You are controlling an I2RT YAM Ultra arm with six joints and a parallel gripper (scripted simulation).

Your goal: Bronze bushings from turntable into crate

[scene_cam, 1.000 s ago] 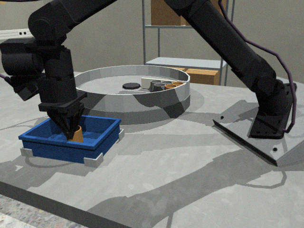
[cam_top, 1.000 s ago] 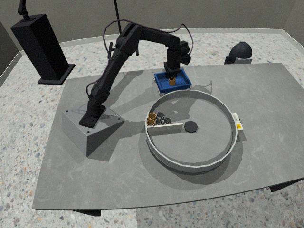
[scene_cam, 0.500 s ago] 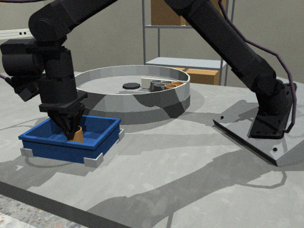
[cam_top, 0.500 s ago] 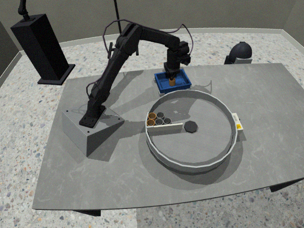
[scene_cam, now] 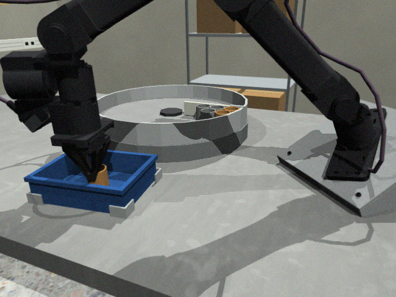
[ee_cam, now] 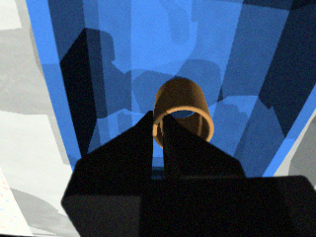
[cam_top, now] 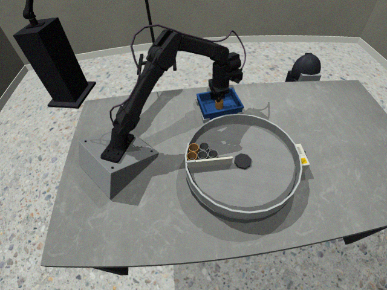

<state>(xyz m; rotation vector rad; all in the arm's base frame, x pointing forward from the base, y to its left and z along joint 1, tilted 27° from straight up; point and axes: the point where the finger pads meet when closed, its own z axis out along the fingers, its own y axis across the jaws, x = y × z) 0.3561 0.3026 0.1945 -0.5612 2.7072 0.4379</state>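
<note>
My gripper is now 10 mm to the left of the blue crate, 10 mm short of it and 10 mm above it. Round my hand: turntable (350 mm to the right, 120 mm ahead, 10 mm above).
</note>
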